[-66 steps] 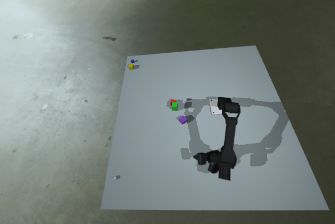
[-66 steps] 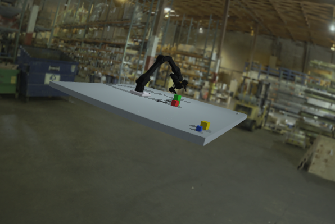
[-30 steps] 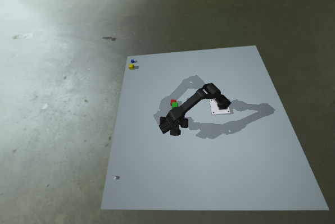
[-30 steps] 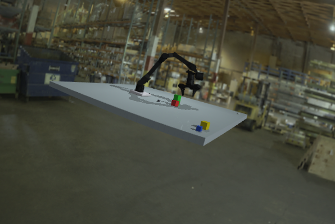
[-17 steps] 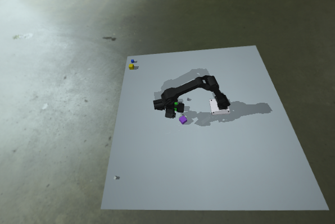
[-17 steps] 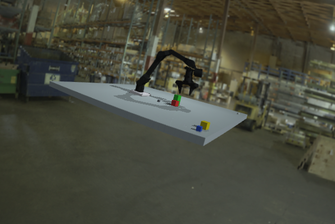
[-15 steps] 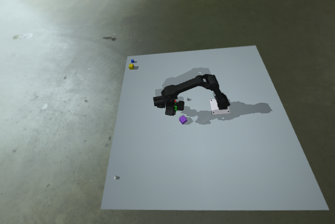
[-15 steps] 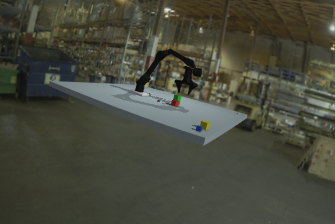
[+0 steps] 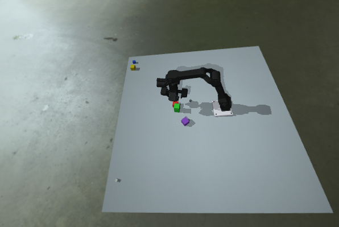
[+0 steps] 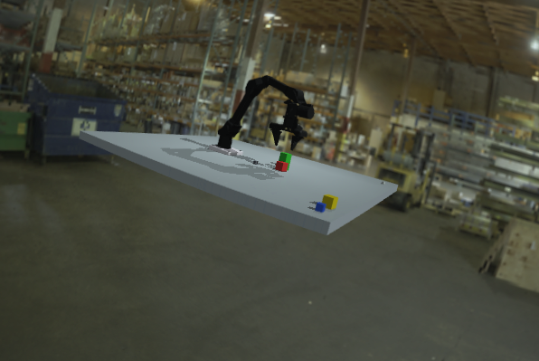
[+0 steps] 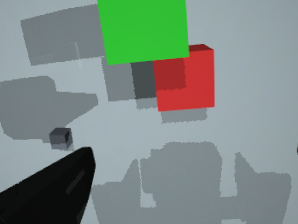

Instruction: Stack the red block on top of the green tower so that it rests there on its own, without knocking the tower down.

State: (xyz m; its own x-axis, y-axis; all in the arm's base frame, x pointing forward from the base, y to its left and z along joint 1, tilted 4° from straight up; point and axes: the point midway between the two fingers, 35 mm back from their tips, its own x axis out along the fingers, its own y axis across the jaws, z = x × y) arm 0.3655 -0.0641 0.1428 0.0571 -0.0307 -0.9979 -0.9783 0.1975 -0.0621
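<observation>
Right now my gripper tip is 10 mm to the right of the red block and 90 mm above it. Also, from my gripper tip: small grey cube (120 mm behind, 20 mm to the right, 100 mm below); then yellow block (400 mm ahead, 420 mm to the right, 90 mm below); then purple block (60 mm behind, 160 mm to the left, 80 mm below).
</observation>
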